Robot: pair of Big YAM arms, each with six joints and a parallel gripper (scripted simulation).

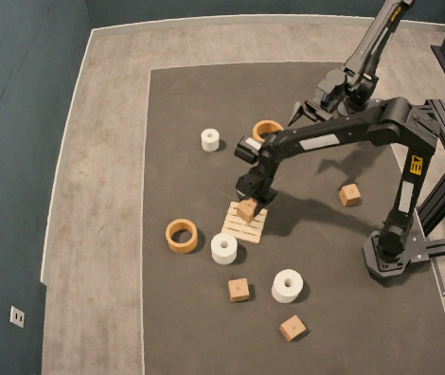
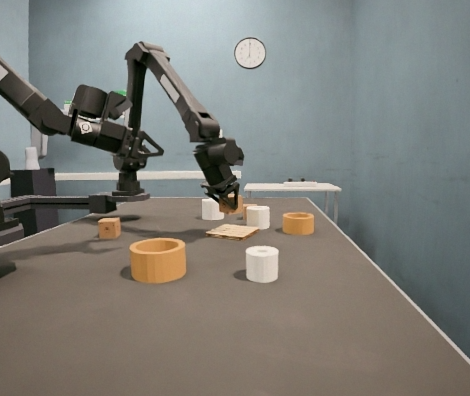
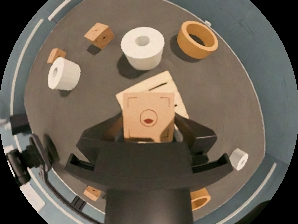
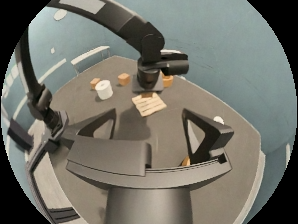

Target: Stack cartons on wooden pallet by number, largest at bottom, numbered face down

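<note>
The wooden pallet is 8 cm below my left hand and 1 cm ahead of it. Also, from my left hand: carton right at my left hand.
</note>
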